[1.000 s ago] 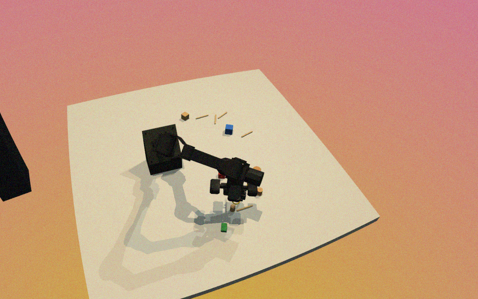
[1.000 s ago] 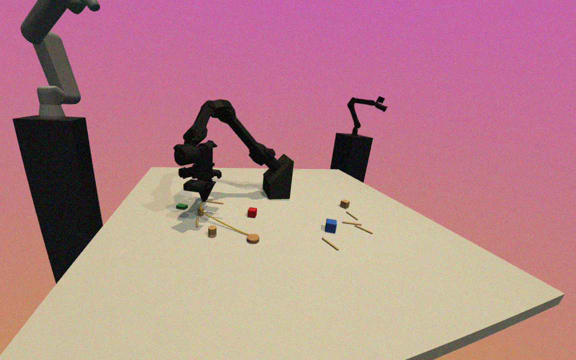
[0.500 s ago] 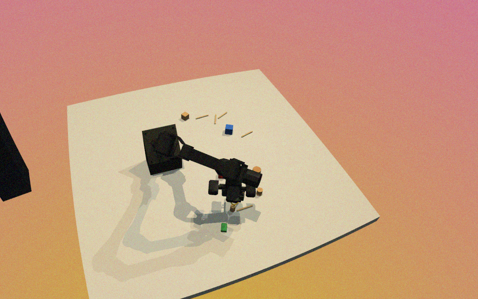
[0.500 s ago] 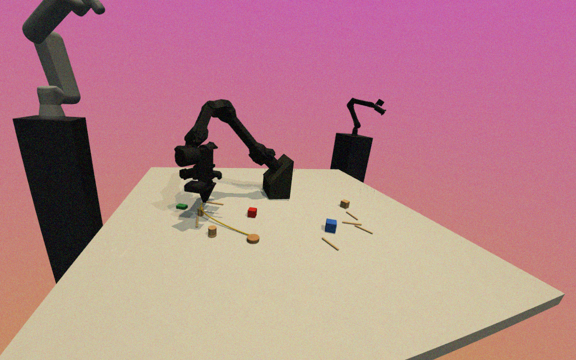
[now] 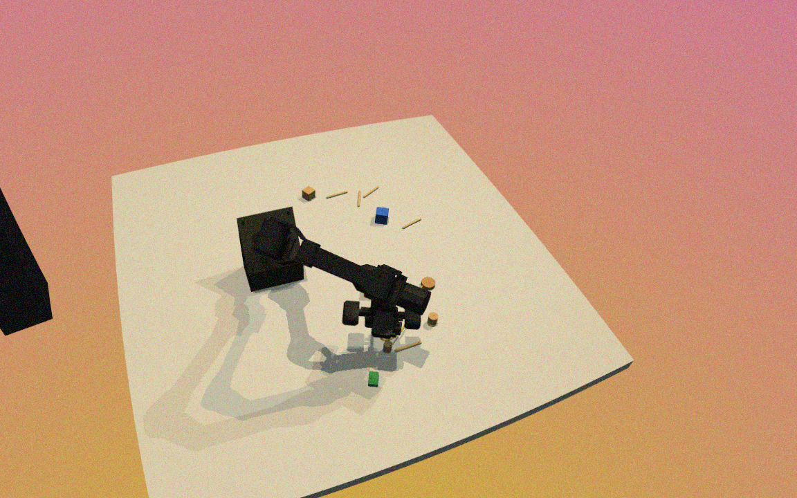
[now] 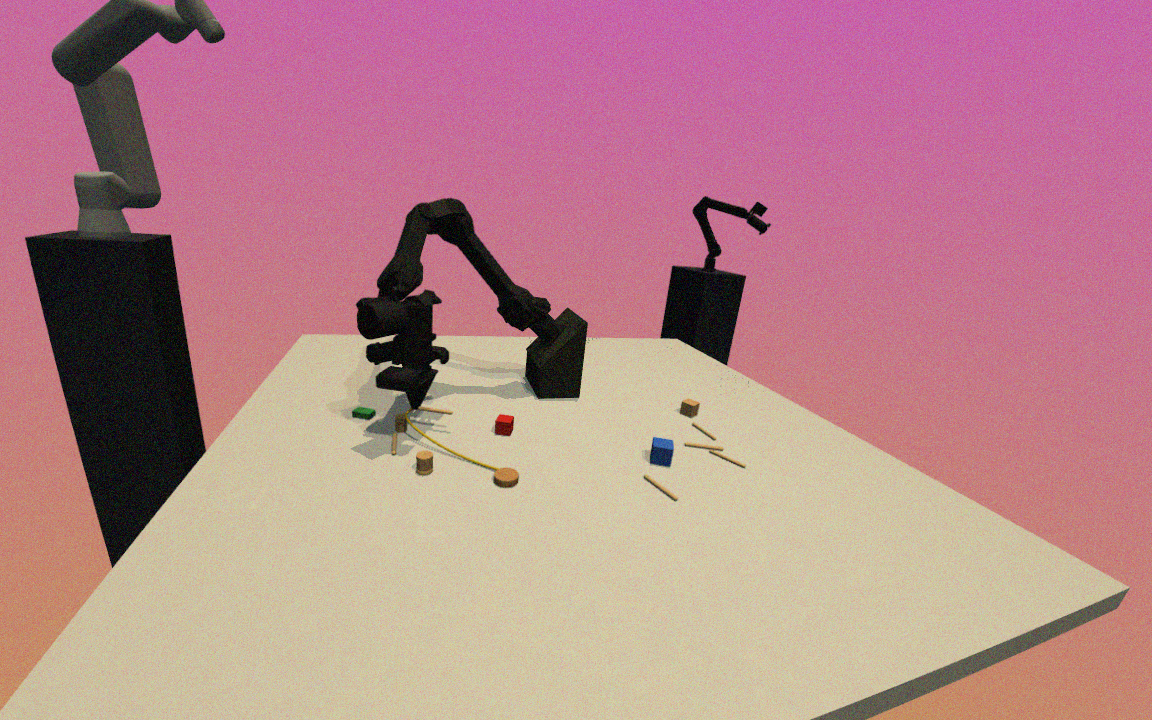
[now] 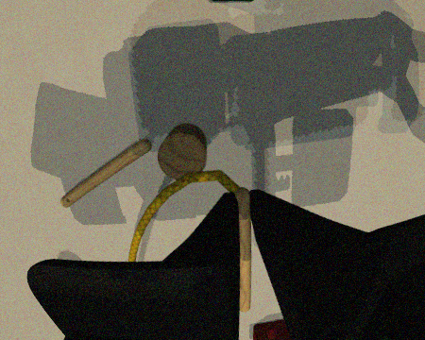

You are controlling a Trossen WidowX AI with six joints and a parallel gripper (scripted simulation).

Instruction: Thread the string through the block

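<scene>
My gripper tip is now 16 cm to the right of the red cube, 6 cm short of it and 2 cm above it. From my gripper tip the other things lie so: green block: 9 cm to the right, 7 cm behind, 3 cm below; wooden cylinder: 16 cm ahead, 2 cm below, 1 cm to the right; round wooden button: 23 cm ahead, 11 cm to the left, 3 cm below.
</scene>
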